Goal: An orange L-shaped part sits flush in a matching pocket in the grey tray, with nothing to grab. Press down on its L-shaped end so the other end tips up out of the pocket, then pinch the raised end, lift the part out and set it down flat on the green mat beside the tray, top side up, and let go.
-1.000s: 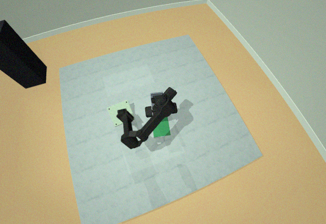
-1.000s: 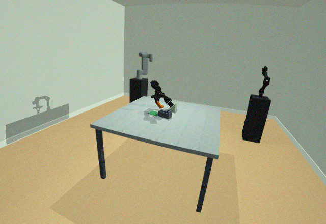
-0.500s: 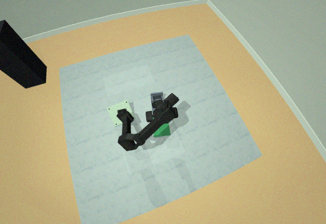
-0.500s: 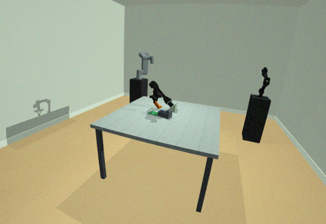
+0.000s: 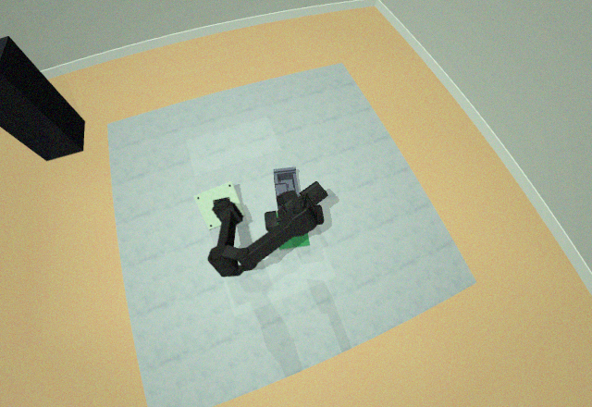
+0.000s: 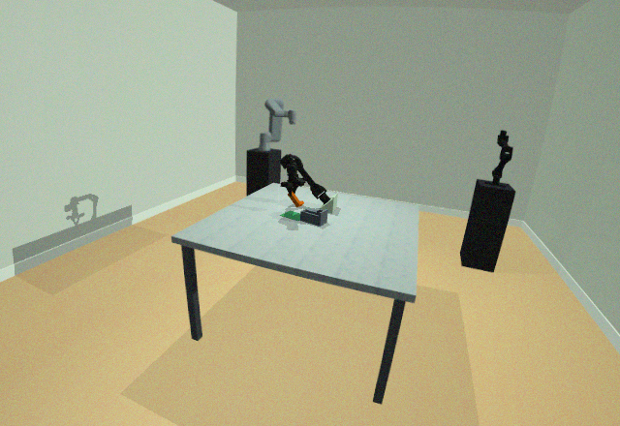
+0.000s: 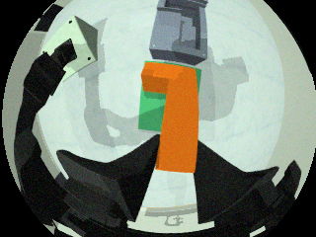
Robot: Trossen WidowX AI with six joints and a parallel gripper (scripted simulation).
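My gripper tip is 2 cm to the right of the green mat and 15 cm above it. From my gripper tip the other things lie so: grey tray 3 cm ahead, 18 cm to the left, 15 cm below; orange L-shaped part 1 cm behind, 4 cm to the left, 3 cm below.
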